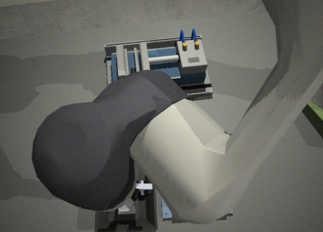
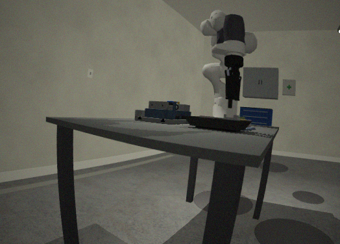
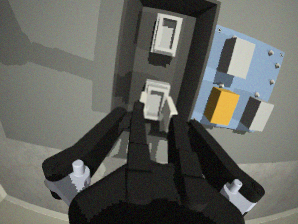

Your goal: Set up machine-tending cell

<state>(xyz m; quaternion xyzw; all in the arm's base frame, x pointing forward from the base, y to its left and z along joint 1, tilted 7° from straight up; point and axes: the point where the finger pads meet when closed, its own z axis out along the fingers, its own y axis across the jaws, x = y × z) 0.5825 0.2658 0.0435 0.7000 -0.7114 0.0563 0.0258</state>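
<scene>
Right now the brass blank is 13 cm behind my hand, 6 cm below it and 1 cm to the right of it. The rest, counted from my hand: work stop (31 cm to the right, 3 cm behind, 1 cm above); moving jaw (36 cm to the right, 6 cm behind); fixed jaw (36 cm to the right).
</scene>
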